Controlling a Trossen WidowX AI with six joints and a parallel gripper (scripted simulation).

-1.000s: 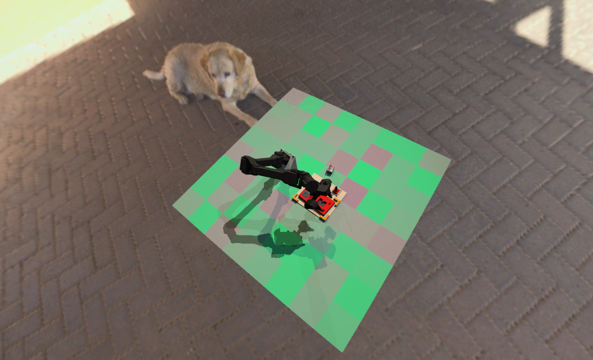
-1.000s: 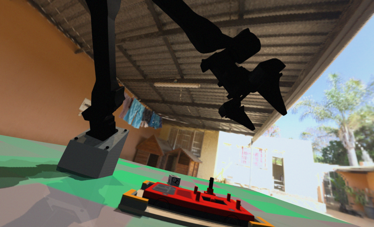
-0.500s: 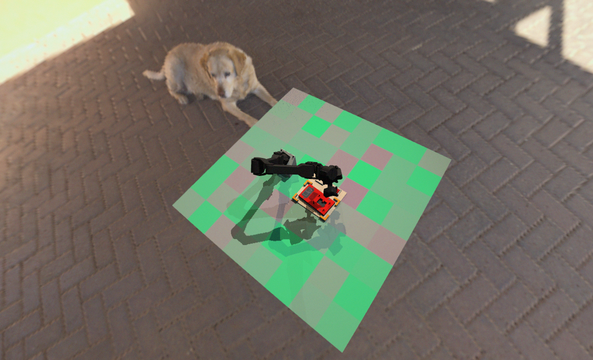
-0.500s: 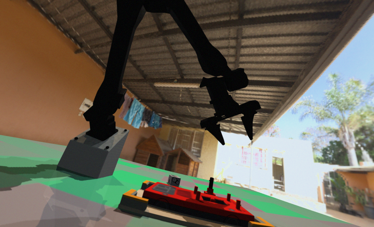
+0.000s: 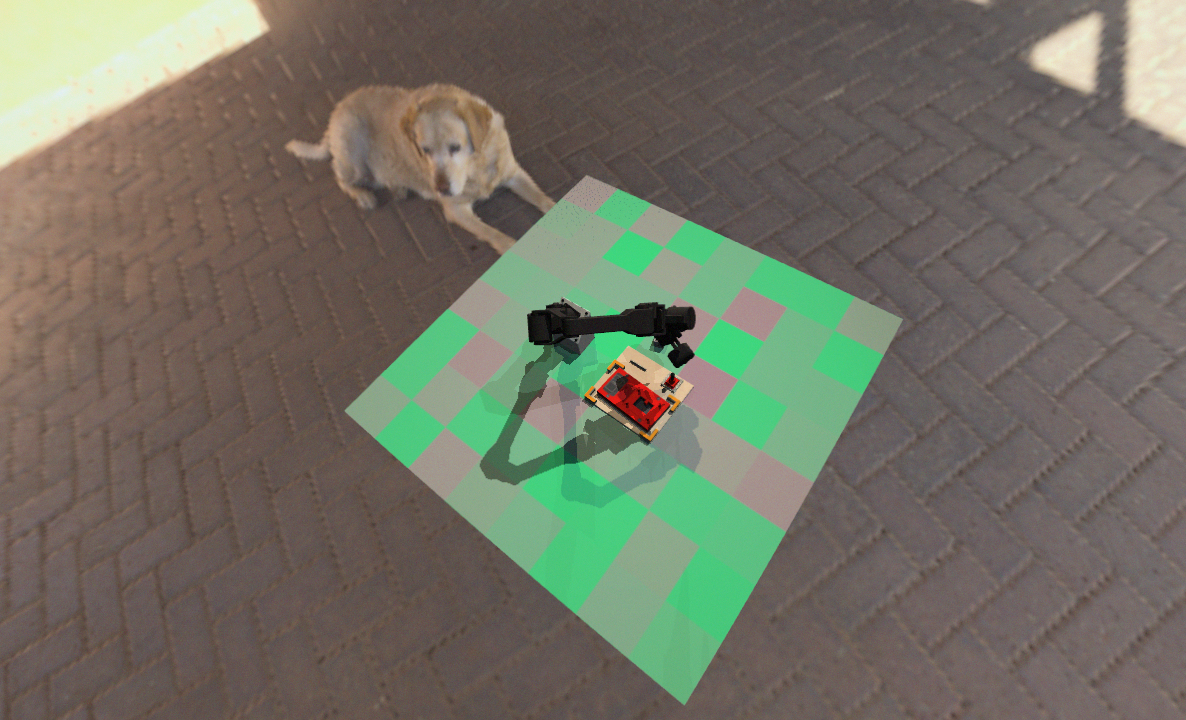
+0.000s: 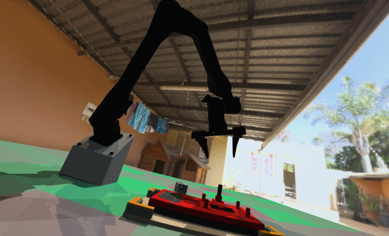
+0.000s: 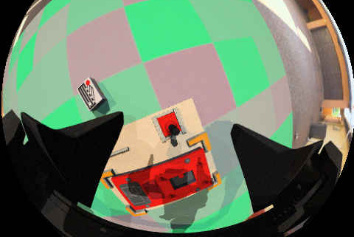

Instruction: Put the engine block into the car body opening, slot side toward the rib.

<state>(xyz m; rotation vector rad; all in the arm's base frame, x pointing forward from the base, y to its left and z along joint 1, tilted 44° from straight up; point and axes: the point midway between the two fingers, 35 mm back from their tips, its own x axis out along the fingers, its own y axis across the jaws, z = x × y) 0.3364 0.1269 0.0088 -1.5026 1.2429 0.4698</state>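
Now: the engine block 120 mm behind my gripper tip, 70 mm to the left of it and 130 mm below it. The rest, counted from my gripper tip: black post 30 mm to the right, 110 mm below.
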